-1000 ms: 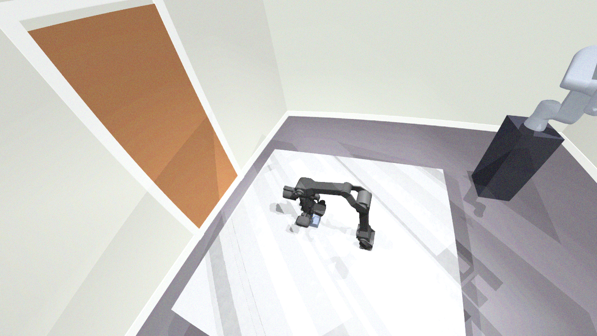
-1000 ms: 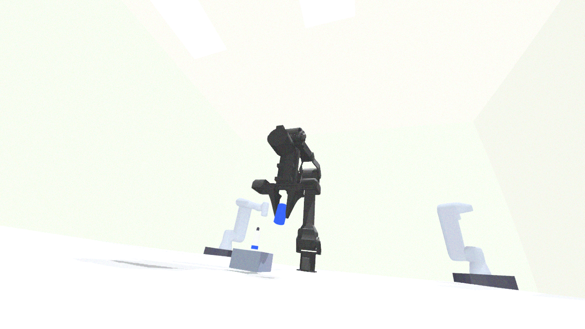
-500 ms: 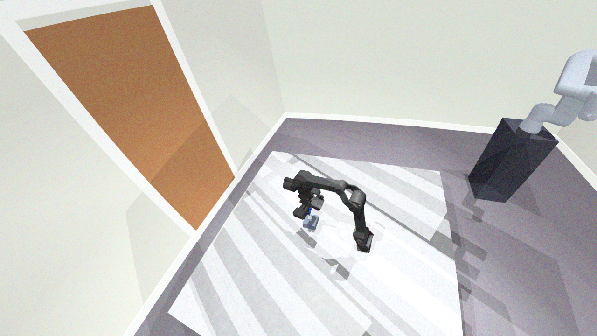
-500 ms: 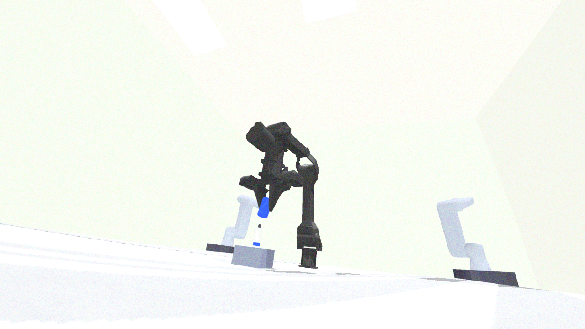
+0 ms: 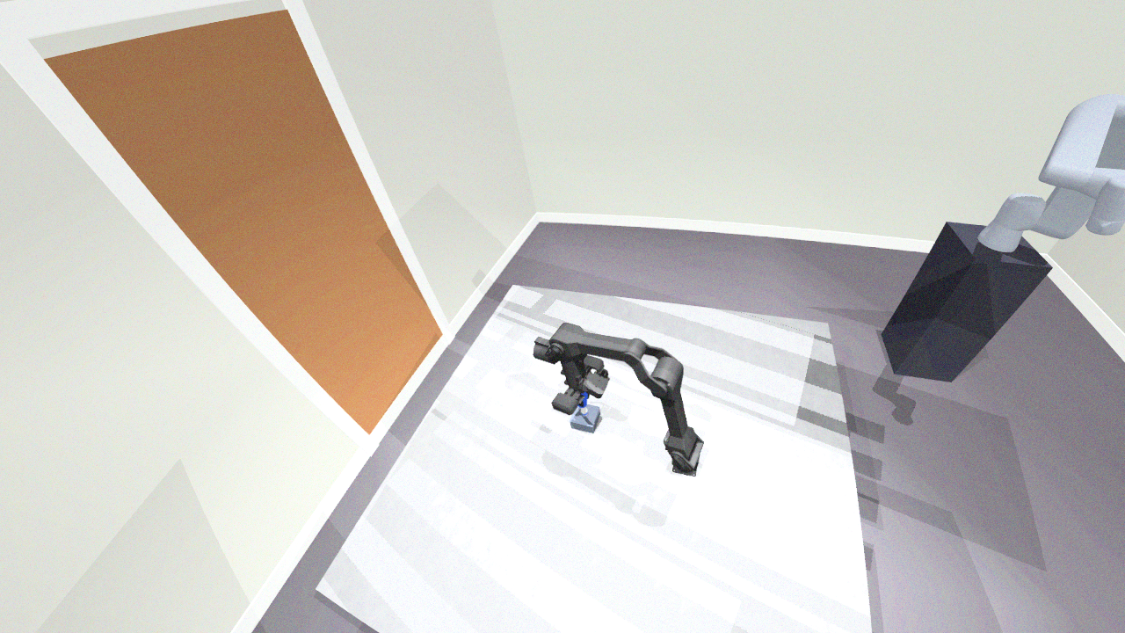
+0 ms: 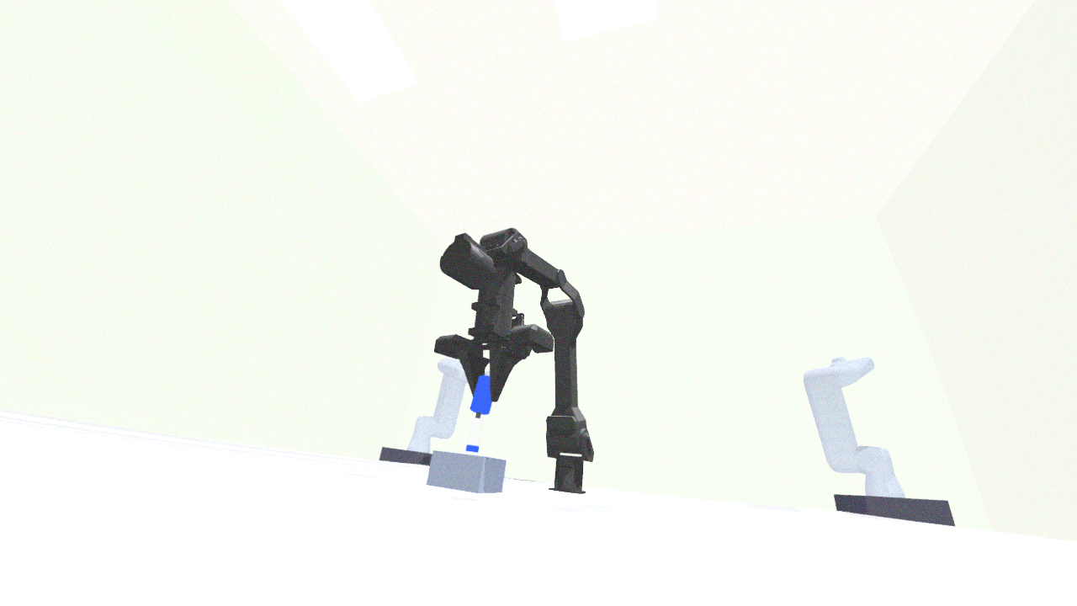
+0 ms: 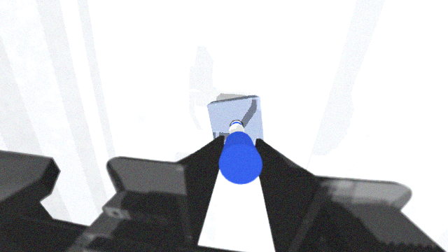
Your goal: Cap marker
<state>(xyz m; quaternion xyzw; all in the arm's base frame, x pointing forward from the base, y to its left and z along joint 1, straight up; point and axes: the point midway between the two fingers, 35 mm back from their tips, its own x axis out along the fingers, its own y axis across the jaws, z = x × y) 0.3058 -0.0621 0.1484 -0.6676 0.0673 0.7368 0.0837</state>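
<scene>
The blue marker band lies 1 cm ahead of my gripper tip and 6 cm below it. Round my gripper tip: blue cap 1 cm ahead, 1 cm above; then grey holder block 1 cm ahead, 9 cm below.
</scene>
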